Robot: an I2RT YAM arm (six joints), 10 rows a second.
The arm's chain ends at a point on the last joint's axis. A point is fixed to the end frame.
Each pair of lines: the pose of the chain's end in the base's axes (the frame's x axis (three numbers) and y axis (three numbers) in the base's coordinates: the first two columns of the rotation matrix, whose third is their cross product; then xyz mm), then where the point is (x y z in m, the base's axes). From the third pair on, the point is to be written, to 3 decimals.
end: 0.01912 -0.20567 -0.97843 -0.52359 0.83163 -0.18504 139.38 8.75 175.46
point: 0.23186 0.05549 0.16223
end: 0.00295 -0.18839 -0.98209 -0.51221 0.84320 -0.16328 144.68 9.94 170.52
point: 0.23774 0.05541 0.15688
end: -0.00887 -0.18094 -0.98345 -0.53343 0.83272 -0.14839 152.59 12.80 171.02
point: 0.244 0.060 0.156
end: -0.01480 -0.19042 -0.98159 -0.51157 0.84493 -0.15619 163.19 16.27 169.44
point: 0.256 0.061 0.154
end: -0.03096 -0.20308 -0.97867 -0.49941 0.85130 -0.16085 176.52 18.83 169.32
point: 0.270 0.062 0.152
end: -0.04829 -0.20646 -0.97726 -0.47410 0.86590 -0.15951 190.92 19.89 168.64
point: 0.286 0.060 0.150
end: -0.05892 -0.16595 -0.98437 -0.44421 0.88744 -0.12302 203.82 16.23 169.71
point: 0.300 0.054 0.152
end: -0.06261 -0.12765 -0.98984 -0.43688 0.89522 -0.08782 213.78 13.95 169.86
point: 0.310 0.051 0.154
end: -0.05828 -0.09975 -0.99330 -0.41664 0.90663 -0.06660 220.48 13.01 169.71
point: 0.318 0.049 0.155
